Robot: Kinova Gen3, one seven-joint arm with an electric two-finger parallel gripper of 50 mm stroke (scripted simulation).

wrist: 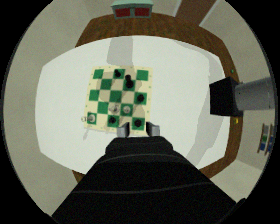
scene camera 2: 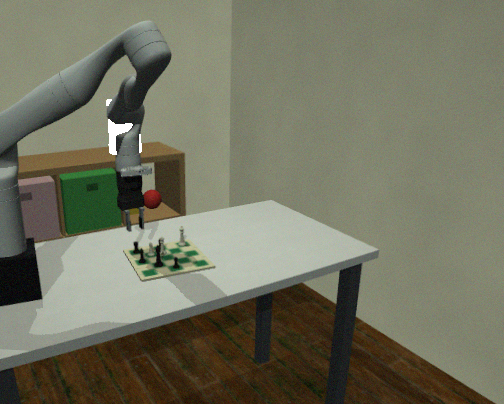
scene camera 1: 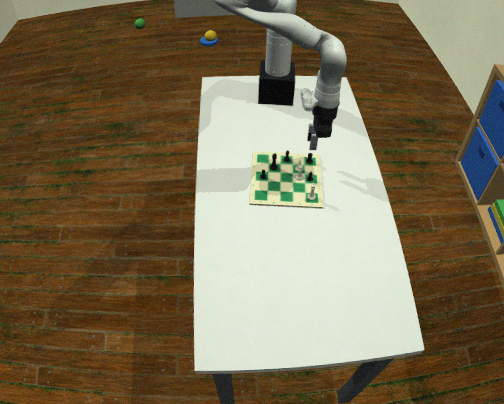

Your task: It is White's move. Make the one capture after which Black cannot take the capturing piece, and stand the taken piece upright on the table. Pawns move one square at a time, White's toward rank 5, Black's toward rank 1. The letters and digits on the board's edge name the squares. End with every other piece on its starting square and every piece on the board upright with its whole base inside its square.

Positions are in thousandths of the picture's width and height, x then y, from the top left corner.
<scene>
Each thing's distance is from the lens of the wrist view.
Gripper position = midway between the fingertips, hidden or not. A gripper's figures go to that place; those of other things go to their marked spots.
my gripper (wrist: 491,569): 18 cm
chessboard (wrist: 373,400): 28 cm
</scene>
